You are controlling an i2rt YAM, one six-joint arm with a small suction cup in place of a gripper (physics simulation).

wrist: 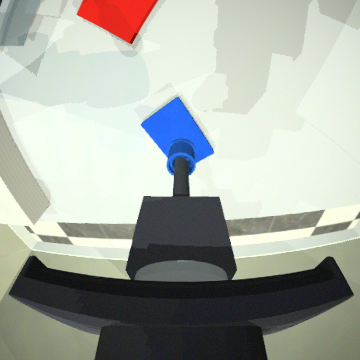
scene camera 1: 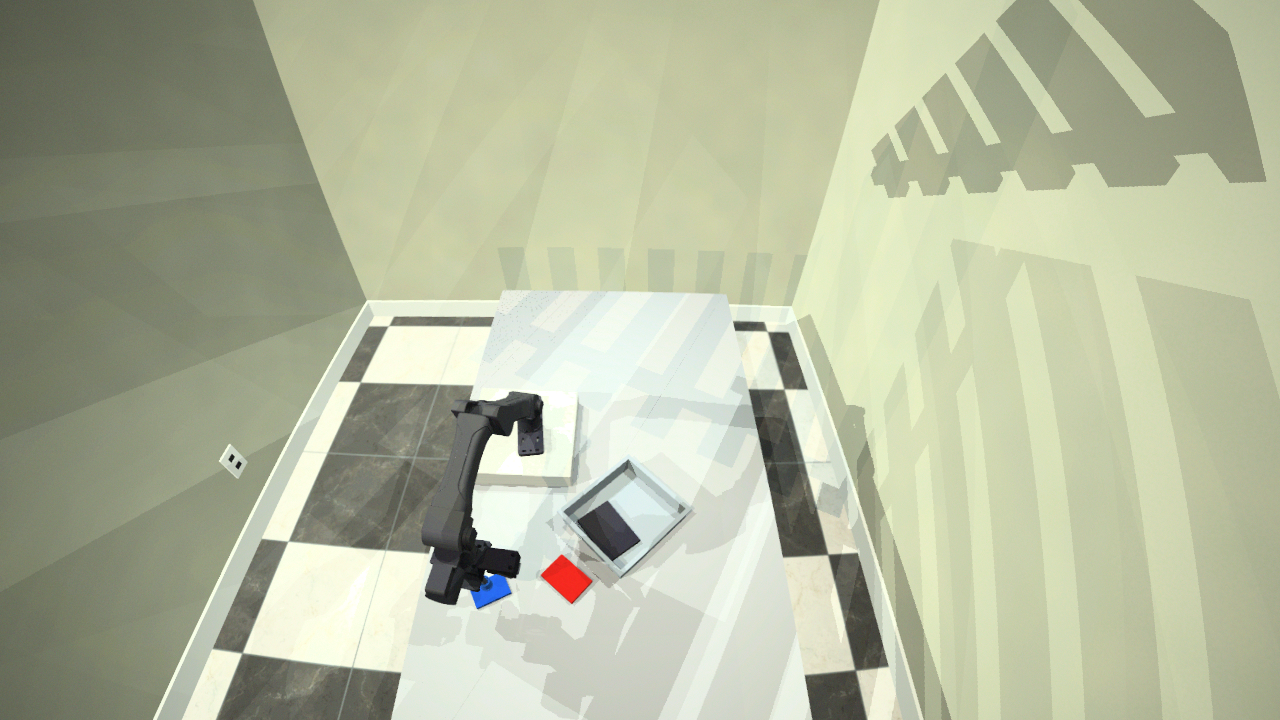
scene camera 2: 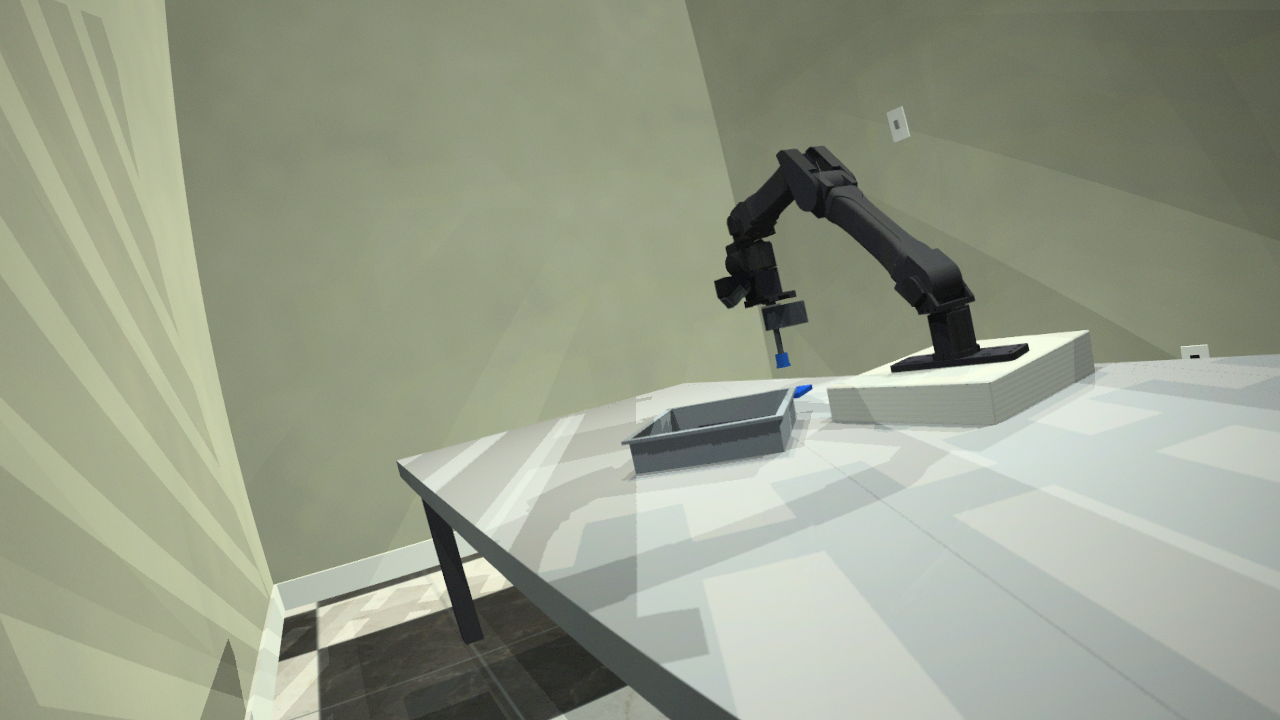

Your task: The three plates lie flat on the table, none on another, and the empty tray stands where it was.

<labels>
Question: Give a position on my suction cup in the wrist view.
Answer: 184, 146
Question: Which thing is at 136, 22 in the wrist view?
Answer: A red plate.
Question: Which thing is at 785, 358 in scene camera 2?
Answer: My suction cup.
</labels>
